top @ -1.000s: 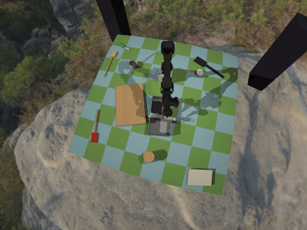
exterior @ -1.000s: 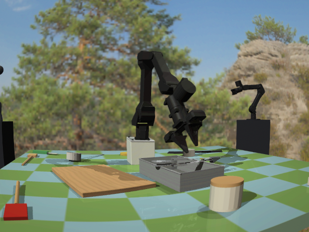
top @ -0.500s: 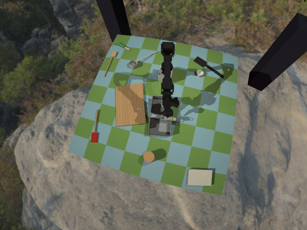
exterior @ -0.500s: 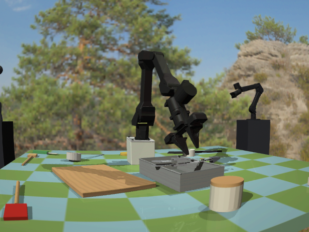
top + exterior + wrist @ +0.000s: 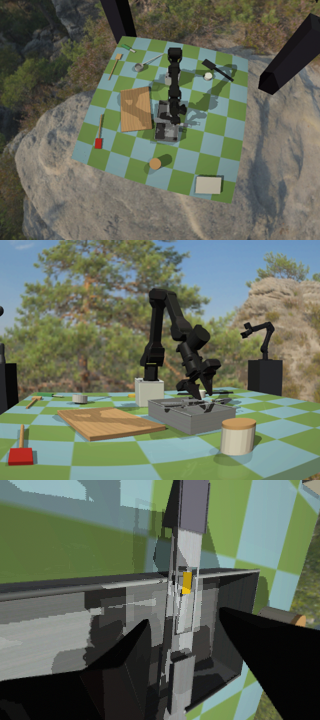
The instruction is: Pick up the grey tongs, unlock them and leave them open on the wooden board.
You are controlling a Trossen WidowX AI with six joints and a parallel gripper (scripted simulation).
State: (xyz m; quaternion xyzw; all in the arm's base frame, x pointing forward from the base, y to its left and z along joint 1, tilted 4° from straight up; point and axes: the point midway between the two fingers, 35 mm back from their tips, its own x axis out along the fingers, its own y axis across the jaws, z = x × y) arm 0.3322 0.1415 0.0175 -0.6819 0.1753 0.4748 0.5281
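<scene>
My gripper tip is 3 cm to the right of the yellow lock piece and 1 cm above it. Round my gripper tip: wooden board (34 cm to the right, 6 cm below, 1 cm behind); then grey roasting tin (6 cm to the right, 4 cm below); then lidded canister (32 cm ahead, 4 cm below, 1 cm to the right).
</scene>
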